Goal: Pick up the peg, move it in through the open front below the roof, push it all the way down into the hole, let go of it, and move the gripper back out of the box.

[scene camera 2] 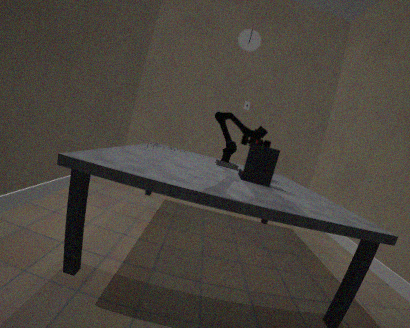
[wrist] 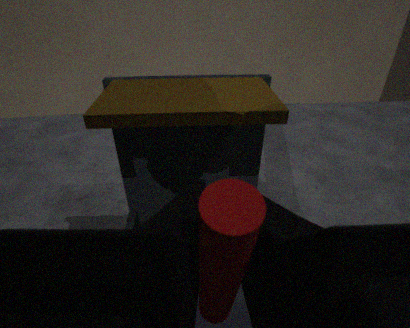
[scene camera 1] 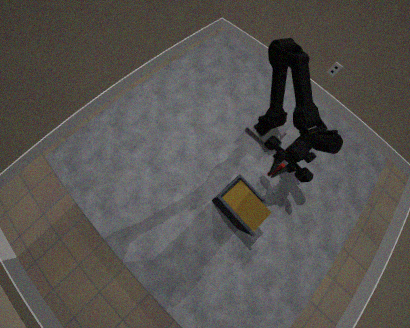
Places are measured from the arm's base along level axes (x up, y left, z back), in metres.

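Pixels of known places: gripper, fingertip midpoint: (wrist: 214, 189) (scene camera 1: 269, 176); arm's base at its link origin: (scene camera 2: 224, 161) (scene camera 1: 262, 128).
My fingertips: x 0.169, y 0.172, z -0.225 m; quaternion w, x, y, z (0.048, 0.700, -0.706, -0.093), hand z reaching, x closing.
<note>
Ahead of a thing's pixels: the offset from my fingertips to its top centre. "spot": to the spot under its first point. Level surfaces: height alone.
A red peg @(dx +0.034, dy -0.002, dz +0.035 m) (scene camera 1: 281, 168) (scene camera 2: 257, 142) (wrist: 232, 207) is held between the fingers of my gripper (scene camera 1: 271, 175) (wrist: 214, 189). The gripper is shut on it and is raised above the table, outside the box. In the wrist view the peg's round end faces the camera and its shaft runs downward. The box has a yellow roof @(dx +0.000, dy +0.019, dz -0.090 m) (scene camera 1: 246, 206) (wrist: 187, 97) and a dark back wall (scene camera 1: 232, 218) (scene camera 2: 261, 165). Its open front faces the gripper in the wrist view, beyond the fingers. The interior is very dark, and the hole cannot be made out.
The box stands on the mottled grey table @(dx -0.202 m) (scene camera 1: 135, 130) (scene camera 2: 145, 167) (wrist: 345, 160). The roof's front edge @(spot: dx -0.005, dy +0.019, dz -0.081 m) (wrist: 187, 119) spans the upper part of the opening. In the second scene view the back wall stands in front of part of the gripper. Shadows of the arm fall on the table.
</note>
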